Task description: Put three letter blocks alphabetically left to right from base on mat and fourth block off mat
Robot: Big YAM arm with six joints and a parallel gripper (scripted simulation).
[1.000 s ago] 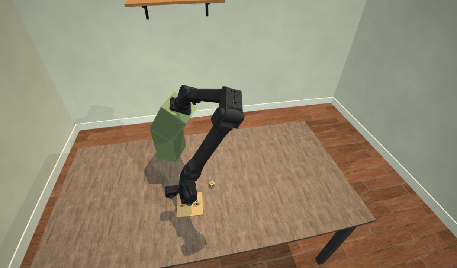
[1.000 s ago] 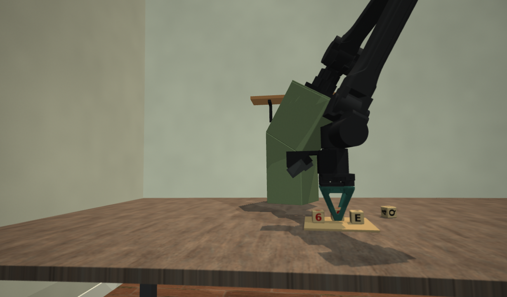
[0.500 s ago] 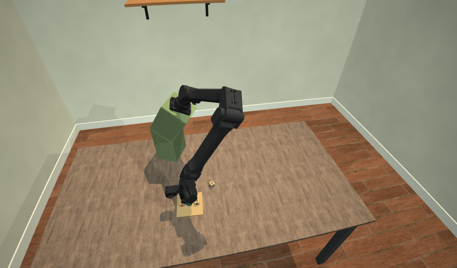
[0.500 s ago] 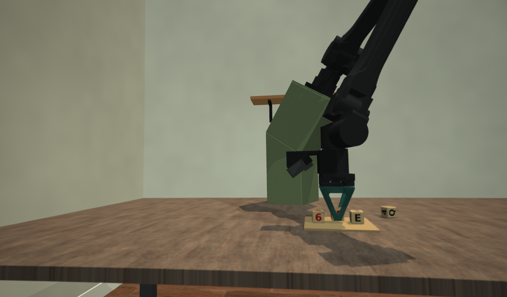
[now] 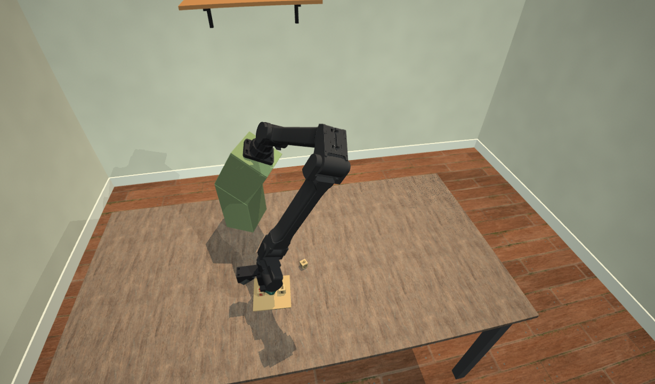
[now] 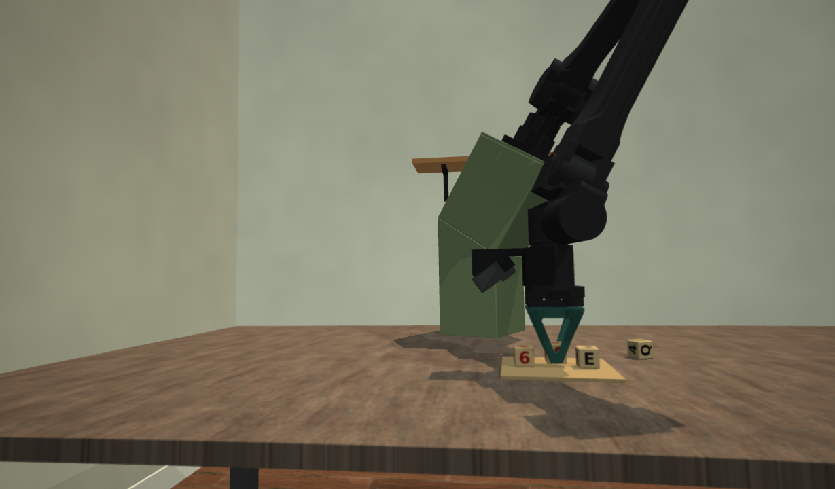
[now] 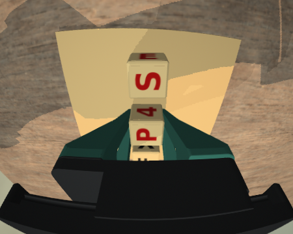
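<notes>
Now: hand 2 cm above the tan mat.
</notes>
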